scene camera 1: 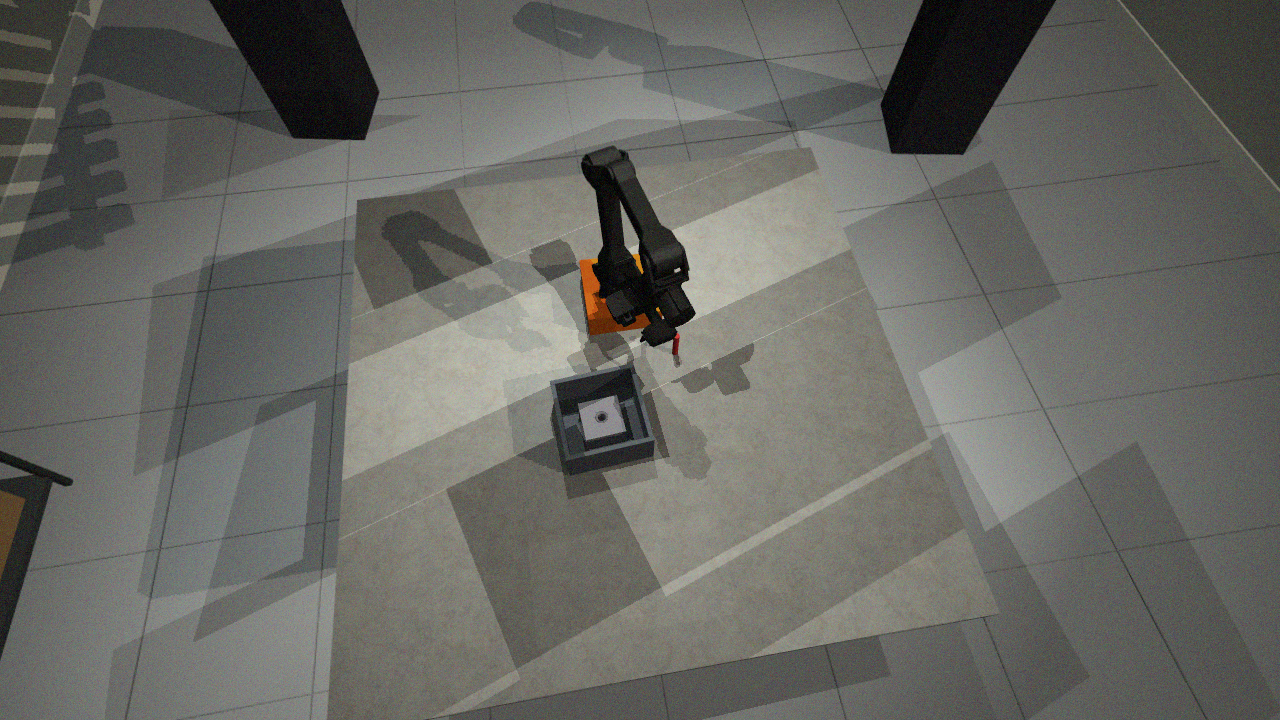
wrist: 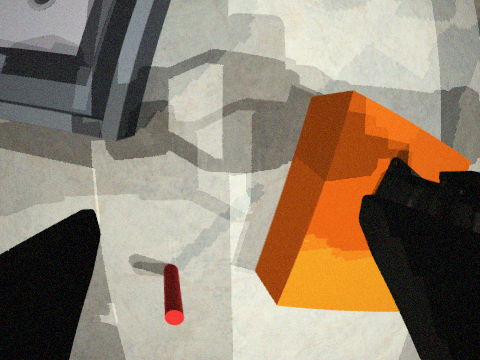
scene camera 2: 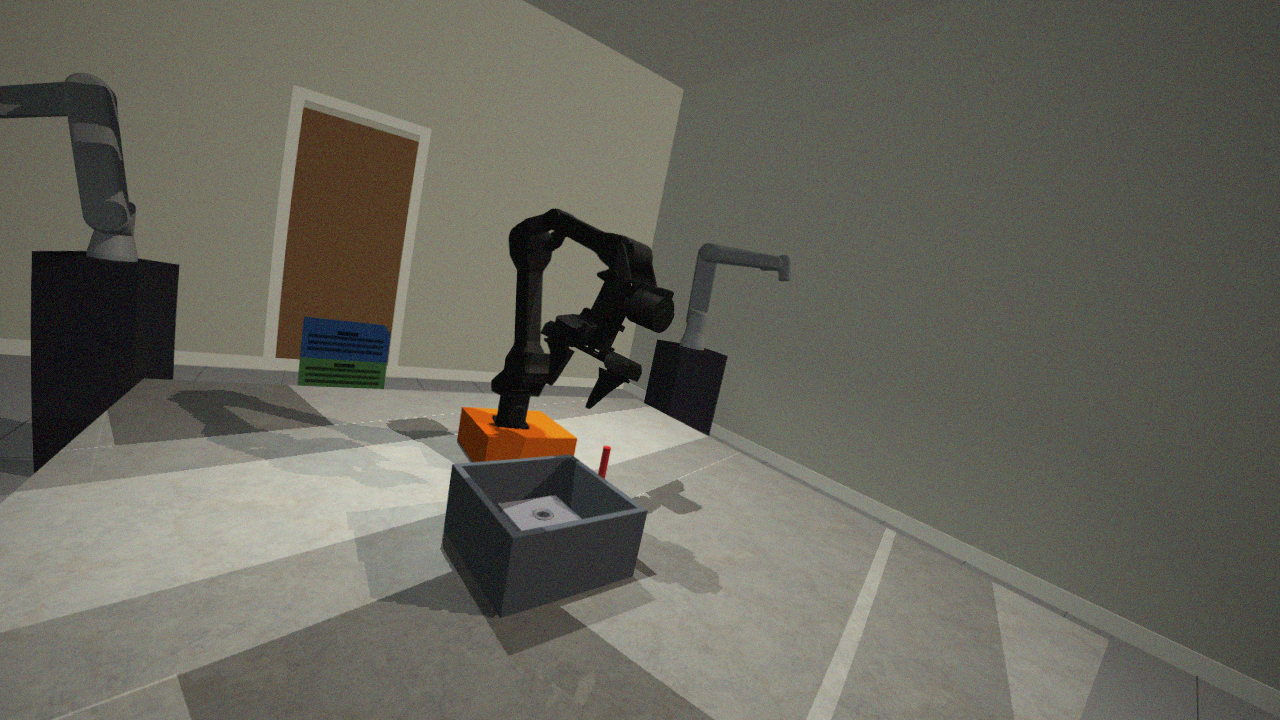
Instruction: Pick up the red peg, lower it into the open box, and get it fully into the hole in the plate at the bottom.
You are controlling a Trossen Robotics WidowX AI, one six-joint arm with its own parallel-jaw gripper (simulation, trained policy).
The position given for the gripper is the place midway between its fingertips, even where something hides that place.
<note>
In view: the gripper (scene camera 2: 568,396), a plate (scene camera 2: 531,513), a grey box (wrist: 104,101) and a red peg (wrist: 173,311).
The plate is seen too in scene camera 1 (scene camera 1: 602,420). The gripper is seen too in scene camera 1 (scene camera 1: 631,323) and in the wrist view (wrist: 231,216).
</note>
